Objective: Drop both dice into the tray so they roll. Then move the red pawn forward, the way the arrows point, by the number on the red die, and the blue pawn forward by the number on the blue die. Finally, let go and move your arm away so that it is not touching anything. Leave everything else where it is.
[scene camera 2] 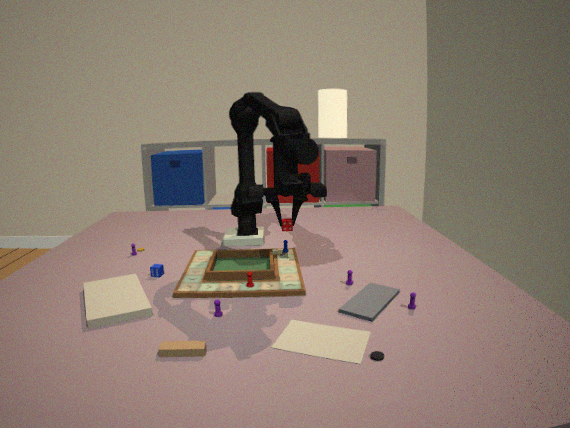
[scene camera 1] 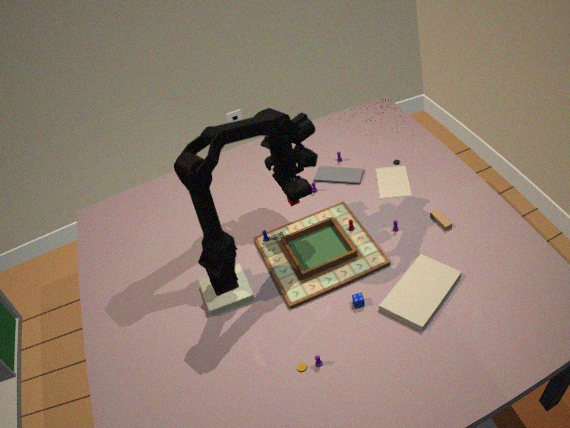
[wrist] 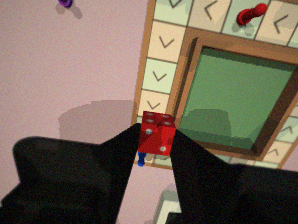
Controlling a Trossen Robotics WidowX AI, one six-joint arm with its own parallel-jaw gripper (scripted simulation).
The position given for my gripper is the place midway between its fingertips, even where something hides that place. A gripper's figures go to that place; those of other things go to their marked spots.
Labels:
My gripper point(scene camera 2: 287, 225) is 91 cm from the lens. A white slab point(scene camera 2: 108, 301) is 82 cm from the lens. A grey plate point(scene camera 2: 367, 304) is 76 cm from the lens. A wooden block point(scene camera 2: 192, 348): 62 cm from the lens. The marked spots on the grey plate and the wooden block are 35 cm apart.

